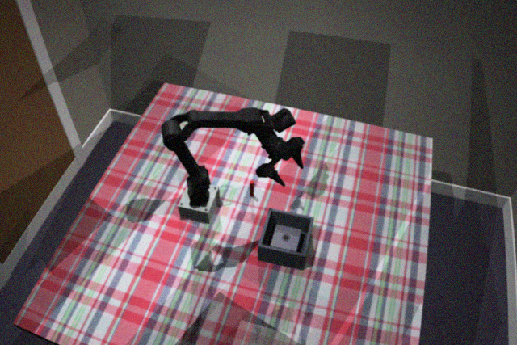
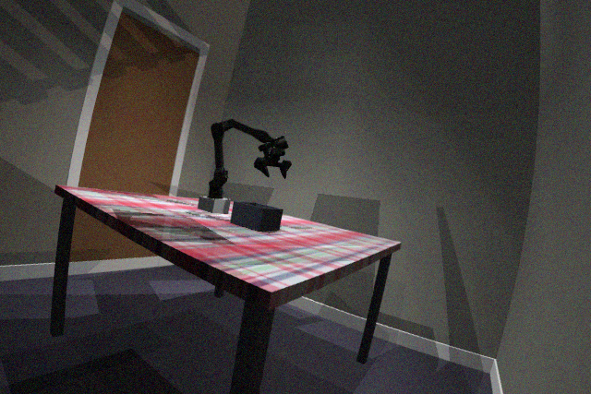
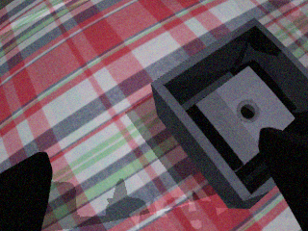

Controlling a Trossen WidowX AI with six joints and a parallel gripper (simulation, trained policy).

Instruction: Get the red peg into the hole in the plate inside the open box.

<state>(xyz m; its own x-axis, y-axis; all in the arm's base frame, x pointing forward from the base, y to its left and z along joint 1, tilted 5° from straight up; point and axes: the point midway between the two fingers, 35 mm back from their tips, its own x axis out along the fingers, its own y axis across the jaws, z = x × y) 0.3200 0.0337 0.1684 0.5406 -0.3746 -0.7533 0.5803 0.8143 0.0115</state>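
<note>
Right now my gripper tip is 150 mm past the red peg, 80 mm to the right of it and 190 mm above it. The rest, counted from my gripper tip: grey plate 130 mm to the right, 190 mm below; dark box 130 mm to the right, 210 mm below.
</note>
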